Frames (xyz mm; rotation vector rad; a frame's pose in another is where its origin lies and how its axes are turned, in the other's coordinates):
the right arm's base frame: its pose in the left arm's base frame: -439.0 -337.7 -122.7 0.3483 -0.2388 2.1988
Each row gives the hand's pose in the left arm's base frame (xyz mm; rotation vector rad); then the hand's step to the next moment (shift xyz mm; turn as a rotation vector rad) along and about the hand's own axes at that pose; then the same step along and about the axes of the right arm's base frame.
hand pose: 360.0 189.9 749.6 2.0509 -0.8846 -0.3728
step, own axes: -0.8 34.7 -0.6 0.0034 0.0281 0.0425
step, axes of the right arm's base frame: 9.2 19.0 27.6 -0.0100 0.0500 0.0033
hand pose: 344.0 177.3 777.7 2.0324 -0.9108 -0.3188
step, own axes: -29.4 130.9 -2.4 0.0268 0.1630 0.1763
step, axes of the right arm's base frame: 63.4 76.3 90.4 -0.0401 0.2318 0.0552
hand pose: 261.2 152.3 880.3 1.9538 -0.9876 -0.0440
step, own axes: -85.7 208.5 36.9 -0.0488 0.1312 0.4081
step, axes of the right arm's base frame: 133.5 170.7 72.1 -0.1094 0.4035 -0.1065
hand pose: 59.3 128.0 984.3 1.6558 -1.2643 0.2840
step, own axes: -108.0 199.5 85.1 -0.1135 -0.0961 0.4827
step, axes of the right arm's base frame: 142.4 191.1 -43.7 -0.2777 0.3240 -0.2702
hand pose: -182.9 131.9 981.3 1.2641 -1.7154 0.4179
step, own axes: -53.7 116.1 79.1 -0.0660 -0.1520 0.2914
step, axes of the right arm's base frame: 77.0 99.9 -81.9 -0.2522 0.1549 -0.1574
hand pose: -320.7 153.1 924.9 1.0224 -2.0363 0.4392
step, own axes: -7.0 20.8 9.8 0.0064 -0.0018 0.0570
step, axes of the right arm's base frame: 15.2 9.3 -16.2 -0.0218 0.0482 -0.0223
